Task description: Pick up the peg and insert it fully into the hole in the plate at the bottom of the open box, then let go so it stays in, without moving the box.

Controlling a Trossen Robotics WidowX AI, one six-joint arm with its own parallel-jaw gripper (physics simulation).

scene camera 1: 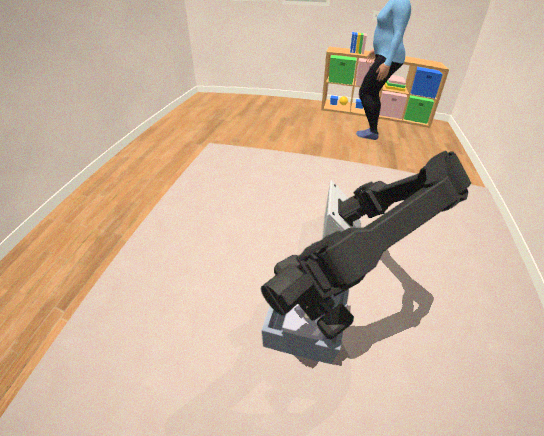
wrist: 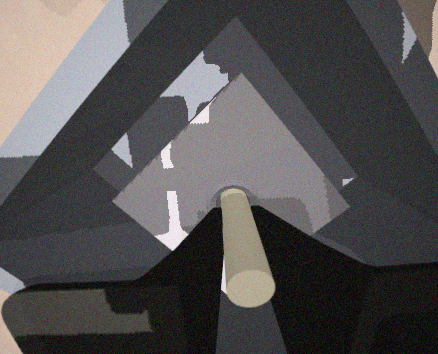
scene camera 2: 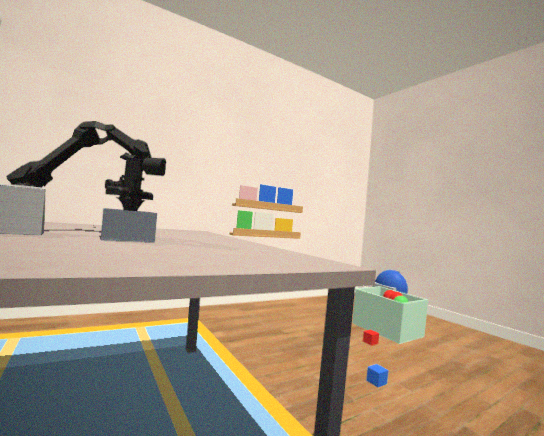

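Pixels of known places: gripper, fingertip midpoint: [scene camera 1: 307, 312] [wrist: 236, 215]; arm's base, link origin: [scene camera 1: 344, 212] [scene camera 2: 19, 200].
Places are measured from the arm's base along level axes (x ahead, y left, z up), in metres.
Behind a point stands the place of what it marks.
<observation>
My gripper [scene camera 1: 311, 314] @[z -0.029, x 0.307, y -0.080 m] [scene camera 2: 131, 208] @[z -0.029, x 0.307, y -0.080 m] [wrist: 236, 215] @[z -0.029, x 0.307, y -0.080 m] points down into the open grey-blue box [scene camera 1: 302, 346] @[z -0.030, x 0.387, y -0.083 m] [scene camera 2: 128, 226] @[z -0.051, x 0.292, y -0.159 m] [wrist: 55, 120] @[z -0.001, x 0.234, y -0.079 m] and is shut on the pale yellow peg [wrist: 242, 245] @[z 0.006, x 0.300, y -0.074 m]. In the wrist view the peg runs between the black fingertips, its near round end toward the camera. Its far end is at the round hole [wrist: 216, 197] @[z -0.040, x 0.297, y -0.083 m] in the light plate [scene camera 1: 294, 321] @[z -0.041, x 0.328, y -0.106 m] [wrist: 240, 130] @[z -0.041, x 0.284, y -0.049 m] on the box's bottom. Part of the hole's rim shows around that end. I cannot tell whether the tip is inside the hole or how deep. In scene camera 2 the box wall hides the fingertips.
The arm [scene camera 1: 370, 245] @[z 0.241, x 0.333, y -0.015 m] [scene camera 2: 60, 155] @[z 0.168, x 0.096, y 0.078 m] reaches over the table [scene camera 1: 190, 260] @[z -0.099, x 0.167, y -0.424 m] [scene camera 2: 210, 255] @[z -0.099, x 0.442, y -0.451 m] from its base block [scene camera 2: 22, 210] @[z -0.027, x 0.012, y -0.052 m]. A white panel [scene camera 1: 330, 202] @[z 0.046, x 0.017, y -0.048 m] stands beside the arm's base. A person [scene camera 1: 392, 35] stands beyond the table, near a cube shelf [scene camera 1: 440, 65].
</observation>
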